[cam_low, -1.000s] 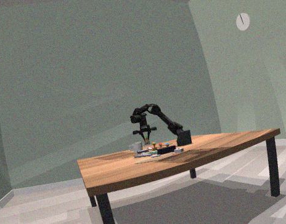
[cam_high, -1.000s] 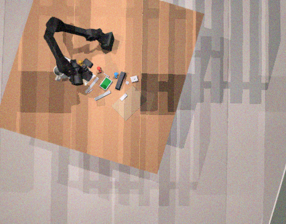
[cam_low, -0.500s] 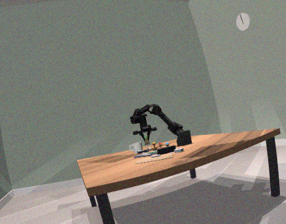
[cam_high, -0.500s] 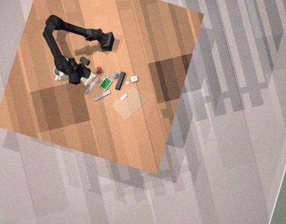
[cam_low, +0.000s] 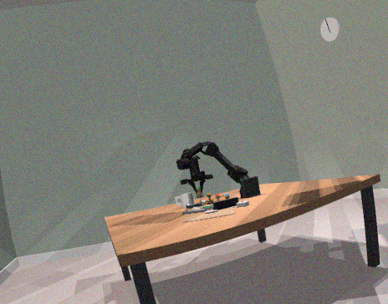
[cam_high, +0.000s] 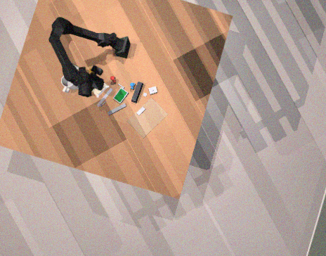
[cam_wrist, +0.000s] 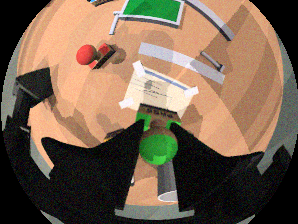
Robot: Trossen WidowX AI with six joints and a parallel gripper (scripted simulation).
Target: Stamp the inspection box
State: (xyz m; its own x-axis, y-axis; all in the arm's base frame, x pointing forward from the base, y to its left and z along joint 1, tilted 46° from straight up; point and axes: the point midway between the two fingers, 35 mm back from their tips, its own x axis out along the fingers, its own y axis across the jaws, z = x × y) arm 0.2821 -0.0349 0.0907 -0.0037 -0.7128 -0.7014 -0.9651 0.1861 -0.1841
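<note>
Now: gripper tip 80 mm above the white card. The rest, counted from my gripper tip: green ink pad (20 mm ahead, 160 mm to the left, 80 mm below); then red-knobbed stamp (70 mm behind, 90 mm to the left, 60 mm below); then mug (40 mm ahead, 180 mm to the right, 40 mm below).
</note>
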